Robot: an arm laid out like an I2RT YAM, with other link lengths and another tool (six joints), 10 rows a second.
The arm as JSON. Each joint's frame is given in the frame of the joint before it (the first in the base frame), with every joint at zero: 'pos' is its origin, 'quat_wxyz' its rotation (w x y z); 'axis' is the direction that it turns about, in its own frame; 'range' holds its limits. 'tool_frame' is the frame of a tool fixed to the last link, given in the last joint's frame.
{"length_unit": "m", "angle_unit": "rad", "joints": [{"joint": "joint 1", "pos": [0.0, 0.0, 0.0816], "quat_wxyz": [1.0, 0.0, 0.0, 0.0], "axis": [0.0, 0.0, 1.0], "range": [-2.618, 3.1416]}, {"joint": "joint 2", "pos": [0.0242, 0.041, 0.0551], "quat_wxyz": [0.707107, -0.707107, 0.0, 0.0], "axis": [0.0, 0.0, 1.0], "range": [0.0, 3.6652]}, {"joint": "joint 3", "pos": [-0.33, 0.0, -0.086], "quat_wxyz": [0.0, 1.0, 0.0, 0.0], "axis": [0.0, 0.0, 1.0], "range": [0.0, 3.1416]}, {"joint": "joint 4", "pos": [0.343, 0.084, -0.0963], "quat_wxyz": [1.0, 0.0, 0.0, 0.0], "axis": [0.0, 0.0, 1.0], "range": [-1.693, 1.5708]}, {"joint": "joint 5", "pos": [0.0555, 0.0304, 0.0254], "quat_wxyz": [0.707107, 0.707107, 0.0, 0.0], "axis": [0.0, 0.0, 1.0], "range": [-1.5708, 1.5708]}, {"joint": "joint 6", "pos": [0.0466, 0.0, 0.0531], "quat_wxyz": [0.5, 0.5, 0.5, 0.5], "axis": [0.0, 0.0, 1.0], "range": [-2.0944, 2.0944]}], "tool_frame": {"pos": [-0.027, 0.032, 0.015], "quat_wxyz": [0.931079, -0.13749, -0.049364, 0.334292]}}
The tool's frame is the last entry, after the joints.
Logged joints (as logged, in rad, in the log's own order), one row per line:
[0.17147, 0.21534, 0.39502, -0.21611, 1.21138, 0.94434]
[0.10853, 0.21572, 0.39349, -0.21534, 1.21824, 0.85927]
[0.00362, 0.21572, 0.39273, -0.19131, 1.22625, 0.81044]
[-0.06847, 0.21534, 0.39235, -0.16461, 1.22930, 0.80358]
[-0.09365, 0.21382, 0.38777, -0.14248, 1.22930, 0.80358]
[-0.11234, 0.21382, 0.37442, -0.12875, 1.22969, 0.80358]
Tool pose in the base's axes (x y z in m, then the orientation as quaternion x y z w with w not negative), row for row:
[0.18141, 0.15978, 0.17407, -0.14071, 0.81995, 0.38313, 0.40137]
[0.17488, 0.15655, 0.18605, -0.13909, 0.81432, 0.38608, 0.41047]
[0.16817, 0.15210, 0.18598, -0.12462, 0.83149, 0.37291, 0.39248]
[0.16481, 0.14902, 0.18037, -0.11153, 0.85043, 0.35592, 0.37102]
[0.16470, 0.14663, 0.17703, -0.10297, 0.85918, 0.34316, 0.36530]
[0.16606, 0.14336, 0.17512, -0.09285, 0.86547, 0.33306, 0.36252]
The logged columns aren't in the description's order. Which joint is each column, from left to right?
Columns, left to right: joint 4, joint 3, joint 1, joint 5, joint 6, joint 2.
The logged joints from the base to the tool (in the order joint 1, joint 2, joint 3, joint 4, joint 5, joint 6), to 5 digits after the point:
[0.39502, 0.94434, 0.21534, 0.17147, -0.21611, 1.21138]
[0.39349, 0.85927, 0.21572, 0.10853, -0.21534, 1.21824]
[0.39273, 0.81044, 0.21572, 0.00362, -0.19131, 1.22625]
[0.39235, 0.80358, 0.21534, -0.06847, -0.16461, 1.22930]
[0.38777, 0.80358, 0.21382, -0.09365, -0.14248, 1.22930]
[0.37442, 0.80358, 0.21382, -0.11234, -0.12875, 1.22969]

